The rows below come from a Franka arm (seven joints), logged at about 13 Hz.
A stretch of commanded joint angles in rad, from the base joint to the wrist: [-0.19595, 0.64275, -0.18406, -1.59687, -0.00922, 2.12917, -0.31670]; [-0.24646, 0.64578, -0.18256, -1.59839, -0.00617, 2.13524, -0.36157]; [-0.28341, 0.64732, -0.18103, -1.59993, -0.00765, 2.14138, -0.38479]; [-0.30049, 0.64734, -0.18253, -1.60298, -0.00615, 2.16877, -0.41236]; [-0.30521, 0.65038, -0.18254, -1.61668, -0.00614, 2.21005, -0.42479]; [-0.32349, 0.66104, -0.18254, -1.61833, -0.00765, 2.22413, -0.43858]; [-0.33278, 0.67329, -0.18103, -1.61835, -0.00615, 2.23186, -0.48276]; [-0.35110, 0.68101, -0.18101, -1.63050, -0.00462, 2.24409, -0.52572]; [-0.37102, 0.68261, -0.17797, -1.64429, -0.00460, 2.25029, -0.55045]
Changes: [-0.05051, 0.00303, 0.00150, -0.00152, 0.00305, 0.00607, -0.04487]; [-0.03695, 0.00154, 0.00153, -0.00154, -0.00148, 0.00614, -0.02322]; [-0.01708, 0.00002, -0.00150, -0.00305, 0.00150, 0.02739, -0.02757]; [-0.00472, 0.00304, -0.00001, -0.01370, 0.00001, 0.04128, -0.01243]; [-0.01828, 0.01066, 0.00000, -0.00165, -0.00151, 0.01408, -0.01379]; [-0.00929, 0.01225, 0.00151, -0.00002, 0.00150, 0.00773, -0.04418]; [-0.01832, 0.00772, 0.00002, -0.01215, 0.00153, 0.01223, -0.04296]; [-0.01992, 0.00160, 0.00304, -0.01379, 0.00002, 0.00620, -0.02473]
